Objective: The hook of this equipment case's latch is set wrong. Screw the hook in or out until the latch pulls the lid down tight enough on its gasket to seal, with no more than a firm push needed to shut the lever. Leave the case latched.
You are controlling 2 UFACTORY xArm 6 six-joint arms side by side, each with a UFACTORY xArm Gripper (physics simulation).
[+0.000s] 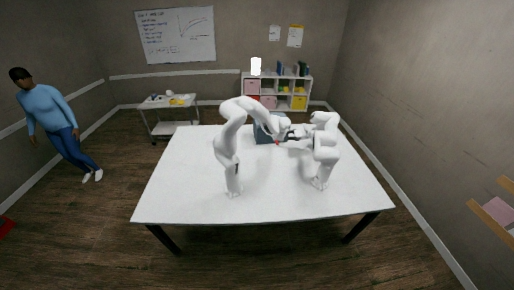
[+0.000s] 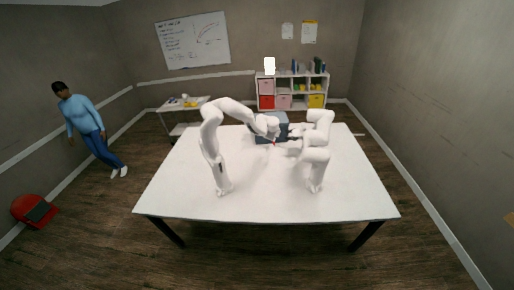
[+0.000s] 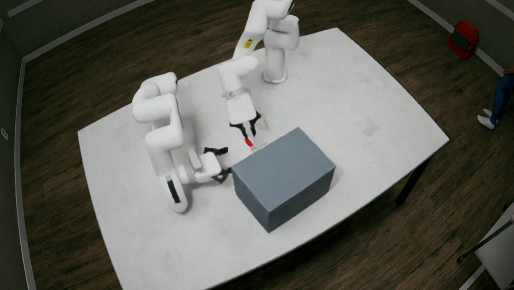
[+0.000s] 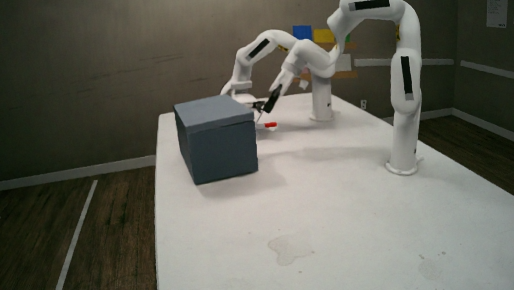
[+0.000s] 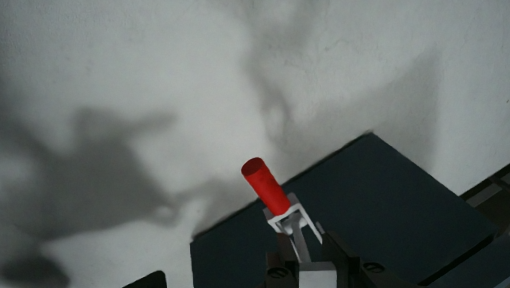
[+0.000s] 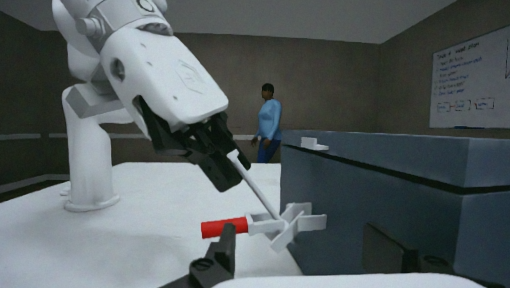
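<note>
The blue-grey case stands with its lid down; a dark seam shows under the lid. The latch's red-gripped lever sticks out from the front, roughly level. The white hook slants up and outward from the latch, its T-shaped head apart from the white catch on the lid. My left gripper is shut on the hook at its head. My right gripper is open, low by the case's front corner, one finger close to the front wall.
Both arms stand on the white table. My left arm reaches over towards the case's front, and my right arm comes from the side. A shelf unit, a trolley and a person are beyond the table.
</note>
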